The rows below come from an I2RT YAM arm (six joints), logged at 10 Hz.
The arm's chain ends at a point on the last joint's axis. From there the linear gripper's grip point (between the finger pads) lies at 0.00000 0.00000 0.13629 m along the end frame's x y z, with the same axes.
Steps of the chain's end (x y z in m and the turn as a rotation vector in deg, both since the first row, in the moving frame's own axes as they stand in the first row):
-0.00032 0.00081 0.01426 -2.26 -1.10 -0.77
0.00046 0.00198 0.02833 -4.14 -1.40 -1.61
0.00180 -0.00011 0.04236 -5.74 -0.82 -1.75
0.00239 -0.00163 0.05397 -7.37 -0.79 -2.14
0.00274 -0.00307 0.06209 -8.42 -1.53 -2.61
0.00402 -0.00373 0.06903 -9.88 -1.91 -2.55
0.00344 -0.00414 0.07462 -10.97 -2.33 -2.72
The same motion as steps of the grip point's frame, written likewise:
-0.00290 0.00620 0.01413 -2.26 -1.10 -0.77
-0.00273 0.01186 0.02793 -4.14 -1.40 -1.61
0.00006 0.01355 0.04166 -5.74 -0.82 -1.75
0.00084 0.01588 0.05283 -7.37 -0.79 -2.14
-0.00043 0.01696 0.06057 -8.42 -1.53 -2.61
0.00002 0.01974 0.06693 -9.88 -1.91 -2.55
-0.00145 0.02191 0.07202 -10.97 -2.33 -2.72

